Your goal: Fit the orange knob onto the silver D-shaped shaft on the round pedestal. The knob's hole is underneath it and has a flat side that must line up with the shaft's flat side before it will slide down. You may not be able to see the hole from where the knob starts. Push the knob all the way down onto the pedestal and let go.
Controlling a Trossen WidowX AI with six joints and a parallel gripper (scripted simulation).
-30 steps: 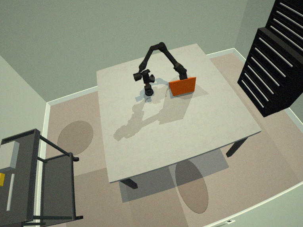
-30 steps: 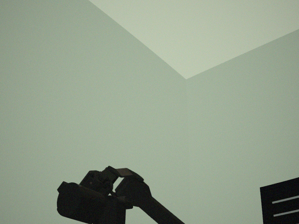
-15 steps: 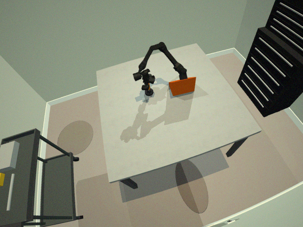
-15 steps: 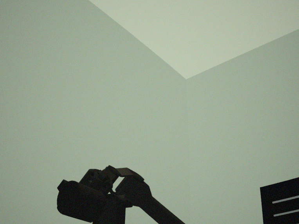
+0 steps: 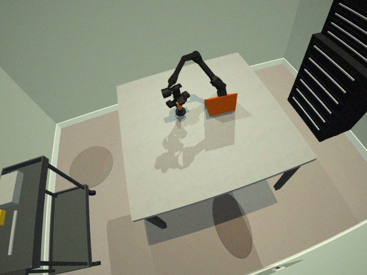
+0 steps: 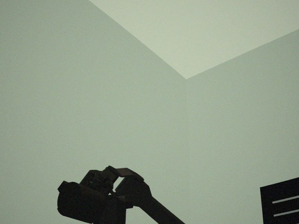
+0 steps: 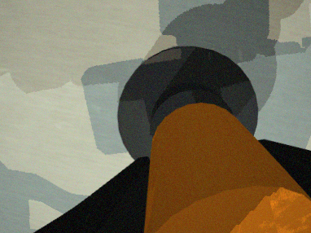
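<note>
My gripper tip is now 4 cm above the round black pedestal. From my gripper tip the other things lie so: orange knob (3 cm above).
</note>
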